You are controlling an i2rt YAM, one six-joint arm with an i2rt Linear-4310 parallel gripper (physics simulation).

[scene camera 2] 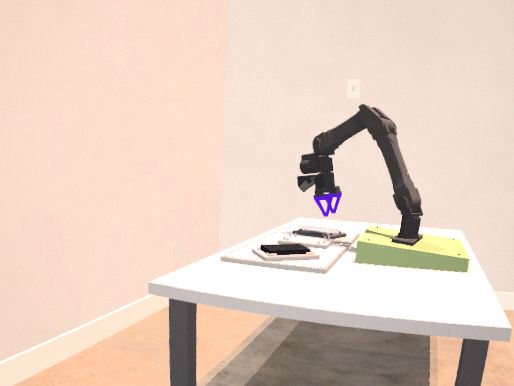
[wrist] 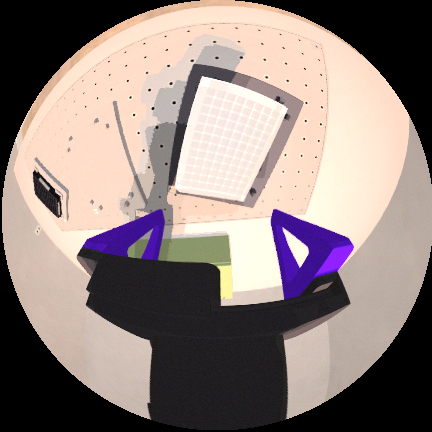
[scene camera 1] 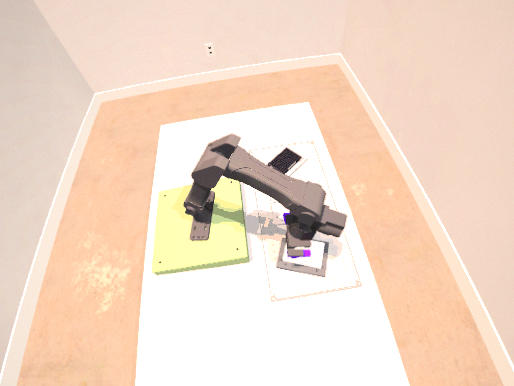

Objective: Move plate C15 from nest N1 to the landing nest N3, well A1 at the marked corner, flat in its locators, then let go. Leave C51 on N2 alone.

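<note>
A white gridded plate (scene camera 1: 317, 255) (scene camera 2: 320, 229) (wrist: 230, 140) lies on the dark grey nest (scene camera 1: 300, 271) (wrist: 240, 80). In the wrist view it sits off-centre towards the nest's left side; dark locators show beside its right edge, and those on the left are hidden. I cannot tell if it lies flat. My gripper (scene camera 2: 330, 214) (wrist: 217, 214) is open and empty above it, with a gap below the purple fingertips. A black plate (scene camera 1: 285, 161) (scene camera 2: 285, 248) (wrist: 47, 192) rests on a pale nest (scene camera 2: 300, 256). A pale nest (scene camera 2: 300, 242) (wrist: 95, 165) with pins stands between them, without a plate. Plate and nest labels are unreadable.
The nests stand on a pale perforated board (wrist: 312, 150) on the white table (scene camera 1: 200, 320) (scene camera 2: 350, 300). The arm's yellow-green base block (scene camera 1: 175, 240) (scene camera 2: 410, 261) (wrist: 197, 248) stands beside the board. The arm hides part of the white plate in scene camera 1.
</note>
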